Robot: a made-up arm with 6 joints. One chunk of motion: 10 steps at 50 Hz.
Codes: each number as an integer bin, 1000 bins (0 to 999) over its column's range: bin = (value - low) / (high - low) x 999, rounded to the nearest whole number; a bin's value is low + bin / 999 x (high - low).
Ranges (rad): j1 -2.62..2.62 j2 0..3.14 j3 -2.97..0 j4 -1.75..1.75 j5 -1.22..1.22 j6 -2.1..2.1
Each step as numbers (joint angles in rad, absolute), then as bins.
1 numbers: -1.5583 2.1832 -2.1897 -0.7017 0.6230 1.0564
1 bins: 202 695 262 299 755 751
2 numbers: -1.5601 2.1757 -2.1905 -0.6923 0.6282 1.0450
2 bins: 202 692 262 302 757 748
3 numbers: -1.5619 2.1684 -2.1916 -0.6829 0.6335 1.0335
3 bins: 202 690 262 305 759 745
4 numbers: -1.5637 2.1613 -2.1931 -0.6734 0.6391 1.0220
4 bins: 201 688 261 307 761 743
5 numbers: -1.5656 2.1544 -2.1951 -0.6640 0.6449 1.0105
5 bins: 201 685 261 310 764 740
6 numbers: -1.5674 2.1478 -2.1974 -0.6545 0.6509 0.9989
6 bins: 201 683 260 313 766 737
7 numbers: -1.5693 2.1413 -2.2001 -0.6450 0.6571 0.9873
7 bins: 200 681 259 315 769 734
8 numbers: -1.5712 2.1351 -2.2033 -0.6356 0.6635 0.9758
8 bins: 200 679 258 318 771 732
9 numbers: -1.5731 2.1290 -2.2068 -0.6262 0.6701 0.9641
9 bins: 200 677 257 321 774 729
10 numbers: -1.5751 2.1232 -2.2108 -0.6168 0.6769 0.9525
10 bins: 199 676 255 323 777 726
